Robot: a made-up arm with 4 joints.
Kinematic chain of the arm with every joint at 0, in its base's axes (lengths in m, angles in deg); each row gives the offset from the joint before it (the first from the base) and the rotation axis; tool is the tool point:
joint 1: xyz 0 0 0.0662 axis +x
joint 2: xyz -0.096 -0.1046 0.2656 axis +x
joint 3: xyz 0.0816 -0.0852 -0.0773 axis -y
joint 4: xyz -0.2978 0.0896 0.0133 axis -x
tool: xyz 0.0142 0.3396 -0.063
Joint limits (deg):
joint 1: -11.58..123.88
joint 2: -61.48..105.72
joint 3: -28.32..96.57
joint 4: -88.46..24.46
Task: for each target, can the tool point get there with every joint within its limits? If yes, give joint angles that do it. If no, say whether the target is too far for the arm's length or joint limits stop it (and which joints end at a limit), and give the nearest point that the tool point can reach.
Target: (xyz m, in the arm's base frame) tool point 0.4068 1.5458 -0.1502
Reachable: no: too far | nearest point 0.0915 0.4201 0.2010 | short by 1.221 m
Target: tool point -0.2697 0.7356 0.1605
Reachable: no: joint limits stop it (at a limit: joint 1, joint 3) | nearest point -0.1754 0.4218 0.2352 | short by 0.336 m
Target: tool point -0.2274 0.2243 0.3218
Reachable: yes | joints 27.79 21.98 65.38 -25.79
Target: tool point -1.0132 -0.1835 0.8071
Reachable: no: too far | nearest point -0.4284 -0.1160 0.5347 | short by 0.649 m
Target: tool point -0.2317 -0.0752 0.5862
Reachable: yes | joints 42.57 60.05 32.94 -1.96
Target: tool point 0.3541 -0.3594 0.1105
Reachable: no: joint limits stop it (at a limit: joint 1, joint 3, joint 4) | nearest point 0.2015 -0.4181 0.1937 | short by 0.183 m
